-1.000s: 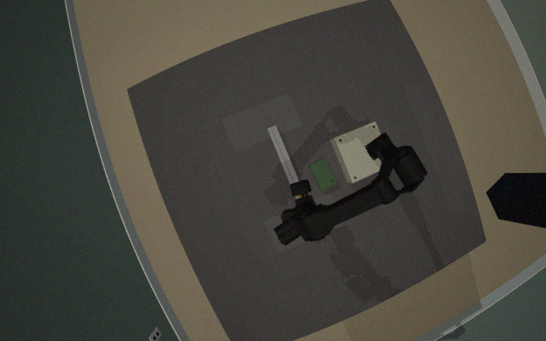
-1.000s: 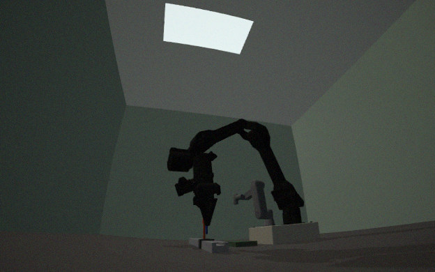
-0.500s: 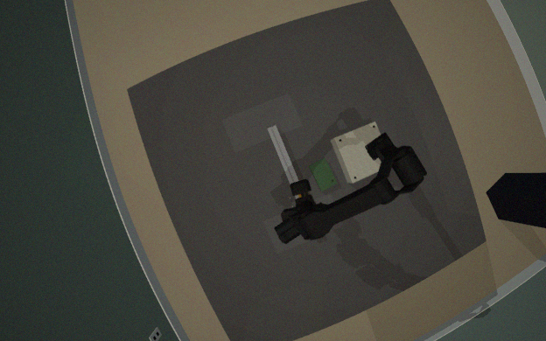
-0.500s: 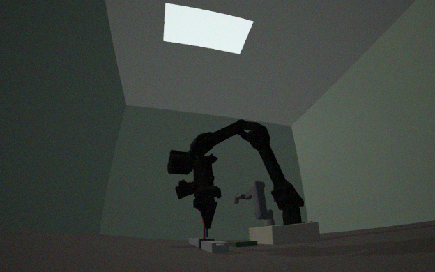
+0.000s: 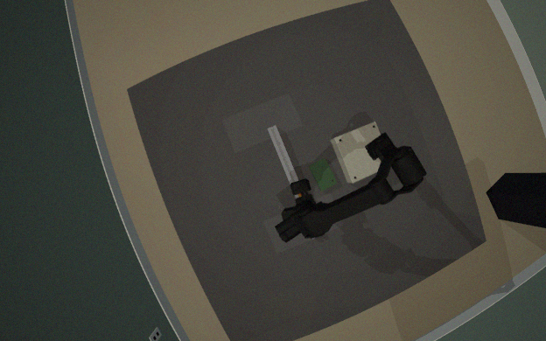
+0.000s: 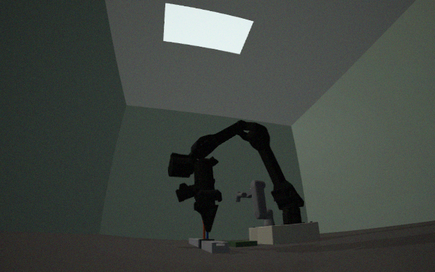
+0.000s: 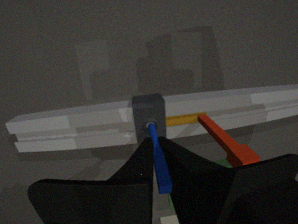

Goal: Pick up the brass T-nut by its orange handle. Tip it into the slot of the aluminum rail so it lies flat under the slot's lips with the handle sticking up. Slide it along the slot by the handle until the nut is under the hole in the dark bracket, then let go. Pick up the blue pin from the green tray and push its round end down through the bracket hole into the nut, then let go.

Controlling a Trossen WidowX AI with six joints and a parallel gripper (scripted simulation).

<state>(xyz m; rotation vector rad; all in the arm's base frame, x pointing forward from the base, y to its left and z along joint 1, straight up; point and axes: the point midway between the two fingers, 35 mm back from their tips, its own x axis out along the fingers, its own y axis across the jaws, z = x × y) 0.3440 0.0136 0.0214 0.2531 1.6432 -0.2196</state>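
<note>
My gripper tip is 20 mm to the left of the brass T-nut. The rest, counted from my gripper tip: blue pin (right at my gripper tip); green tray (130 mm behind, 40 mm below, 30 mm to the right).
</note>
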